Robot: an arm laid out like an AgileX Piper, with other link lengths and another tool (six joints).
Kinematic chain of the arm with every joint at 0, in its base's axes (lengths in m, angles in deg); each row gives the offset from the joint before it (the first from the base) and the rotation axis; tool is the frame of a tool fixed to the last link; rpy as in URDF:
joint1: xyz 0 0 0.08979 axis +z
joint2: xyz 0 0 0 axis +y
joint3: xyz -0.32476 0 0.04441 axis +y
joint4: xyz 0.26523 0 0.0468 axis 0.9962 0 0.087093
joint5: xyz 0 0 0 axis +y
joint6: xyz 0.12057 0 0.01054 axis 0.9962 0 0.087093
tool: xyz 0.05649 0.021 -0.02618 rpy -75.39 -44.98 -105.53
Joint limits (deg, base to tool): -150..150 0..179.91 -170..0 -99.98..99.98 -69.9..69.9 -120..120
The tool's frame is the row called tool.
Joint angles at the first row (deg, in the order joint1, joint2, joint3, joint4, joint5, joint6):
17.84, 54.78, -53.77, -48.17, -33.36, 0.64
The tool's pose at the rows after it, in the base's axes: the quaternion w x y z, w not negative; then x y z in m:
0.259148, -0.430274, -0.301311, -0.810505, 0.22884, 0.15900, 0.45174
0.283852, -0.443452, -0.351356, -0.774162, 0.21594, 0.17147, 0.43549
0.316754, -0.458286, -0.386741, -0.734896, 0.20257, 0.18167, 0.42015
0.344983, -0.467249, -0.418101, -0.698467, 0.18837, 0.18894, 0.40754
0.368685, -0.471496, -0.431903, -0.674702, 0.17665, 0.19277, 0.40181
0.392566, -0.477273, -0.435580, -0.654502, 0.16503, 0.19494, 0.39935
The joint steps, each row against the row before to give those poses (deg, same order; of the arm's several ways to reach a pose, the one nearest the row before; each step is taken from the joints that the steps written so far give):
0.00, -0.97, 0.00, -14.14, -1.60, 9.08
0.00, -0.22, 0.00, -11.49, -3.81, 9.84
0.00, 0.00, 0.00, -8.11, -4.55, 8.34
0.00, -0.08, 0.00, -5.68, -4.77, 5.78
0.00, -0.29, 0.00, -2.47, -3.34, 3.67
0.00, -0.53, -0.09, -1.54, -2.59, 3.90

